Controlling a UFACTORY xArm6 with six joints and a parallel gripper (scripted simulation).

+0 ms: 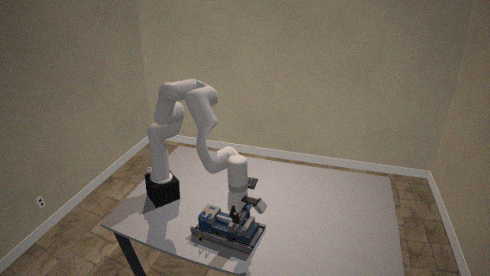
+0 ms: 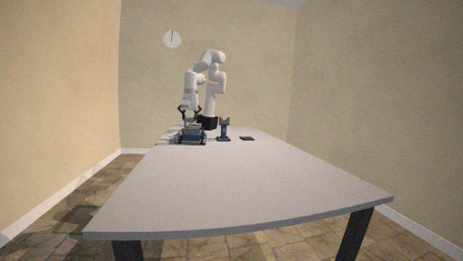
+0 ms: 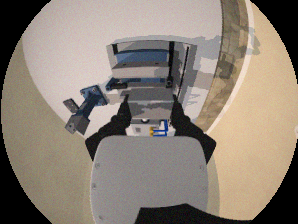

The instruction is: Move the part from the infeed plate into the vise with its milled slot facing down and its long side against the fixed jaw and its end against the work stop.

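My gripper is now 11 cm above the vise, 6 cm past it and 3 cm to the right of it. Also, from my hand: part: 2 cm below; then dark infeed plate: 43 cm to the left, 15 cm below, 7 cm behind.
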